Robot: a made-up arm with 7 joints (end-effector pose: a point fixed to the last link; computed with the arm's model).
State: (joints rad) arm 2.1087 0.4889 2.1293 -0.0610 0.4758 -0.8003 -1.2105
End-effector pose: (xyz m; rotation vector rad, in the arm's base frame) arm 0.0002 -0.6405 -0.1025 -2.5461 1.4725 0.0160
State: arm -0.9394 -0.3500 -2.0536 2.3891 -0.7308 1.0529 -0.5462
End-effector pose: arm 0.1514 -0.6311 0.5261 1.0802 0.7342 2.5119
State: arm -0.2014 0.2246 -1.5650 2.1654 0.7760 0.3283 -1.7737
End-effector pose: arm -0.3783 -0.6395 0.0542 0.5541 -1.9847 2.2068
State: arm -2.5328 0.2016 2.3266 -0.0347 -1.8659 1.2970 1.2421
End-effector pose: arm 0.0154 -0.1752 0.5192 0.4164 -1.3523 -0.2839
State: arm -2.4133 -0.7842 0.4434 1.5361 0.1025 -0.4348 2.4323
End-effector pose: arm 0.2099 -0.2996 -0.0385 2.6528 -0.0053 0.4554
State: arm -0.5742 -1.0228 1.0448 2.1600 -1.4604 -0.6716 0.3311
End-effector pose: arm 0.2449 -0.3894 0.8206 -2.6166 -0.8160 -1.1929
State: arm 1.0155 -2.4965 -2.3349 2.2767 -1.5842 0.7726 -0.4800
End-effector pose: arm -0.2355 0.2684 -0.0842 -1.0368 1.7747 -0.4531
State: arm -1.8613 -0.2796 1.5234 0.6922 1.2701 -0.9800 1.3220
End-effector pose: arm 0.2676 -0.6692 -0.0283 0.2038 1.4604 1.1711
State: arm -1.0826 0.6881 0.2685 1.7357 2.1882 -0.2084 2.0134
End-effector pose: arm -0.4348 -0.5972 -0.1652 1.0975 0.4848 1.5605
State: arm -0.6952 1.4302 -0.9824 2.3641 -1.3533 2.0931 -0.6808
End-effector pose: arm -0.6842 -0.7163 -0.0685 1.2279 -1.1100 0.8422
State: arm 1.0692 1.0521 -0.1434 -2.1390 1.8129 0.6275 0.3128
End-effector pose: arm -0.0414 -0.0874 -0.1129 -2.9713 0.0763 -0.5056
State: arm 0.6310 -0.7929 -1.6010 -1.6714 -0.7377 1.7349 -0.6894
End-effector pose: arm -0.4549 0.0666 -0.0119 -0.7242 -0.5867 0.0412
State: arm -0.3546 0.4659 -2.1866 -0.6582 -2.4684 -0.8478 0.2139
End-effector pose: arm -0.0168 0.3376 0.0815 -1.7157 -1.7476 1.2868
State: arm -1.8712 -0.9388 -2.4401 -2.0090 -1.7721 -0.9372 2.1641
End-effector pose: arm 0.4416 0.1906 0.6739 -0.6402 -1.3355 2.2862
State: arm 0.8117 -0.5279 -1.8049 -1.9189 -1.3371 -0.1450 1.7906
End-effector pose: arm -0.4778 -0.1854 -0.3945 0.6016 1.3813 1.1868
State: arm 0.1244 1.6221 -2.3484 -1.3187 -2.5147 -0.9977 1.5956
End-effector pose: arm -0.4392 -0.4092 0.6232 -1.8375 -1.0493 -0.0592
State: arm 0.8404 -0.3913 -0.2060 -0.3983 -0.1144 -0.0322 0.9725
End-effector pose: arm 0.0098 -0.1865 0.0187 -0.8174 -0.2185 0.6171
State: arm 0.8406 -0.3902 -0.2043 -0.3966 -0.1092 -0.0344 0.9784
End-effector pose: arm 0.0094 -0.1877 0.0192 -0.8199 -0.2147 0.6212
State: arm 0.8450 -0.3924 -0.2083 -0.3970 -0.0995 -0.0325 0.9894
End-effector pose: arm 0.0087 -0.1895 0.0187 -0.8312 -0.2055 0.6249
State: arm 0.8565 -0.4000 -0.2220 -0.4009 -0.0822 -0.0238 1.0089
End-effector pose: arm 0.0074 -0.1922 0.0167 -0.8571 -0.1867 0.6279
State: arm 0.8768 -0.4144 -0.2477 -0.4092 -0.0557 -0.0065 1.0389
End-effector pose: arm 0.0053 -0.1959 0.0130 -0.9000 -0.1548 0.6301
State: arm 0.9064 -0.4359 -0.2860 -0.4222 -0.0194 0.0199 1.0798
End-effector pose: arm 0.0022 -0.2003 0.0074 -0.9593 -0.1068 0.6312
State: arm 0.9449 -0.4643 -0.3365 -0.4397 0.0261 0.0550 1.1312
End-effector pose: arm -0.0016 -0.2046 0.0001 -1.0309 -0.0397 0.6316
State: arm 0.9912 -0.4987 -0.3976 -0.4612 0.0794 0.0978 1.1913
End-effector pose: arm -0.0062 -0.2083 -0.0086 -1.1086 0.0477 0.6315
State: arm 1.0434 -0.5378 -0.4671 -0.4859 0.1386 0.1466 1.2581
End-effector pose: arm -0.0110 -0.2105 -0.0184 -1.1845 0.1556 0.6321
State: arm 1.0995 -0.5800 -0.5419 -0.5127 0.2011 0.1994 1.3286
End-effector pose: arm -0.0157 -0.2108 -0.0288 -1.2506 0.2804 0.6344
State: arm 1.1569 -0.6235 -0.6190 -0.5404 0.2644 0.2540 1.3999
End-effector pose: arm -0.0199 -0.2089 -0.0393 -1.3007 0.4165 0.6399
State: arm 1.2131 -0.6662 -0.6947 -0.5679 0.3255 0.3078 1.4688
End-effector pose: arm -0.0230 -0.2050 -0.0491 -1.3314 0.5553 0.6496
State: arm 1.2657 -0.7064 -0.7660 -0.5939 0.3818 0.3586 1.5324
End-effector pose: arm -0.0250 -0.1996 -0.0578 -1.3434 0.6880 0.6638
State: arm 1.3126 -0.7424 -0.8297 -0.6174 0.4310 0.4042 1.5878
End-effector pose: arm -0.0260 -0.1934 -0.0650 -1.3408 0.8060 0.6810
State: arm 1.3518 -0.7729 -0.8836 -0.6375 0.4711 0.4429 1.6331
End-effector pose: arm -0.0260 -0.1872 -0.0706 -1.3290 0.9035 0.6994
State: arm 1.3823 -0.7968 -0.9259 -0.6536 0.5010 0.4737 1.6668
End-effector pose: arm -0.0255 -0.1816 -0.0747 -1.3147 0.9766 0.7163
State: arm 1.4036 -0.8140 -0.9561 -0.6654 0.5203 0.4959 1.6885
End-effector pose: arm -0.0246 -0.1773 -0.0776 -1.3024 1.0249 0.7290
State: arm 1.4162 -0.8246 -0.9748 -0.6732 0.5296 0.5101 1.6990
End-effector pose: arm -0.0236 -0.1743 -0.0796 -1.2951 1.0504 0.7366
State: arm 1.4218 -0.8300 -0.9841 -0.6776 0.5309 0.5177 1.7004
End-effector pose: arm -0.0227 -0.1726 -0.0809 -1.2928 1.0578 0.7389
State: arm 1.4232 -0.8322 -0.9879 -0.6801 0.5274 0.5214 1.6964
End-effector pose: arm -0.0217 -0.1717 -0.0820 -1.2939 1.0546 0.7380
